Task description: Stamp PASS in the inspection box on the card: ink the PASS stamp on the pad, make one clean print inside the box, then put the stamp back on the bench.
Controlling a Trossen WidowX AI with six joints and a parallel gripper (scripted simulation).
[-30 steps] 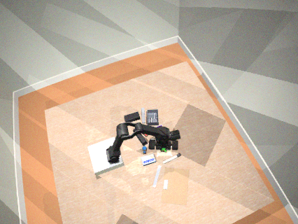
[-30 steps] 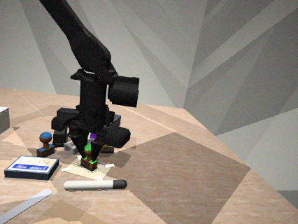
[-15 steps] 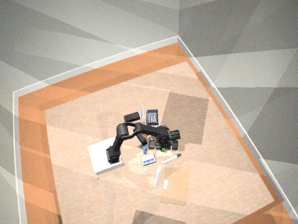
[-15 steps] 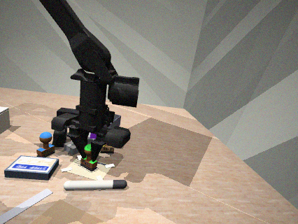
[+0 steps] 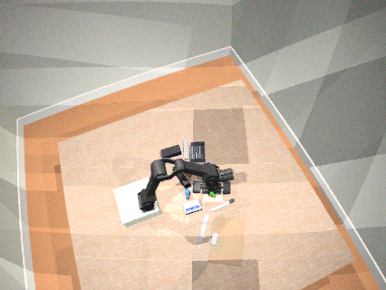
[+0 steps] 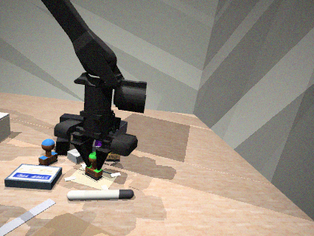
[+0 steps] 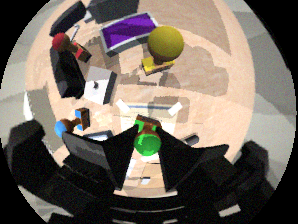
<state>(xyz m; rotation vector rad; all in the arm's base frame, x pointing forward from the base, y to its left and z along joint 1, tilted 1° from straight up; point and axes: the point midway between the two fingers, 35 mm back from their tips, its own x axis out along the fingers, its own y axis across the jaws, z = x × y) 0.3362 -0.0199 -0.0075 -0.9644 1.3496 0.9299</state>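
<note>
My gripper tip is 30 mm above the card. Also, from my gripper tip: marker: 50 mm ahead, 70 mm to the right, 10 mm below; then green-knobbed stamp: right at my gripper tip; then yellow-knobbed stamp: 30 mm ahead, 80 mm to the left.
</note>
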